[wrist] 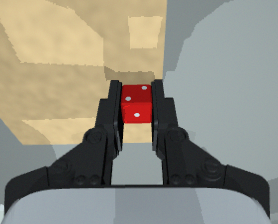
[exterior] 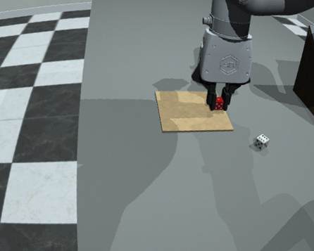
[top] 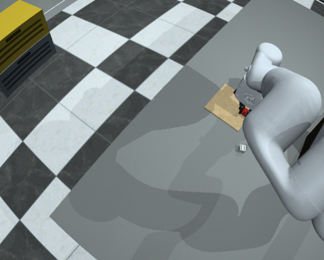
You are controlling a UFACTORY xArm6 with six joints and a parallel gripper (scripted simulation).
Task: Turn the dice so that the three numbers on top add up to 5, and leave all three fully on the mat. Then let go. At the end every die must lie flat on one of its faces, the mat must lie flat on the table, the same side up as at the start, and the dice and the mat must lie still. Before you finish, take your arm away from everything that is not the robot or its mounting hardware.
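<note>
Now: hand 10 mm above the red die. Round my hand: white die (110 mm to the left, 70 mm behind, 20 mm below); tan mat (50 mm ahead, 30 mm below); black die (110 mm to the right, 20 mm below, 10 mm ahead).
</note>
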